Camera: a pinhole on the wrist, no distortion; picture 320 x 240 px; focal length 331.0 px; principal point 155.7 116.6 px. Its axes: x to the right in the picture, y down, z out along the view. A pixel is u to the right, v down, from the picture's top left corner.
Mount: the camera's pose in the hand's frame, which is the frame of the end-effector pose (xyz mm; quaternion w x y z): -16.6 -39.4 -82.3 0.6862 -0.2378 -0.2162 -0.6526
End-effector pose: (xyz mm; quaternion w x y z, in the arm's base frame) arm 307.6 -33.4 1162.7 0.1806 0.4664 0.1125 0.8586
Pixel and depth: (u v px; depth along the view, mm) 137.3 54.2 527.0
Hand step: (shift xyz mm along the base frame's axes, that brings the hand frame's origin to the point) 264.6 -311.5 199.1
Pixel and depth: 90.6 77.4 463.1
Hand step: 166.3 -307.7 185.2
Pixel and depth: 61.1 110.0 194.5
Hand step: 17.6 -119.5 49.3
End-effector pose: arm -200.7 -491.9 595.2 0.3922 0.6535 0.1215 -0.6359
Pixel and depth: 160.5 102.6 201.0
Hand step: -9.1 -98.6 58.5
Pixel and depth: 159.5 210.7 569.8
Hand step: -42.5 -500.7 10.9
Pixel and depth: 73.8 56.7 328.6
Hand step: 37.4 -209.8 165.5
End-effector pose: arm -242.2 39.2 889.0 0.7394 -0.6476 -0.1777 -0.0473
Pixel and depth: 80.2 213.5 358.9
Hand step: 127.2 197.4 -189.7
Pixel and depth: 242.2 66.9 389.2
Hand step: -83.9 291.1 -100.2
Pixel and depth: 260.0 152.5 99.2
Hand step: -6.6 13.5 3.8
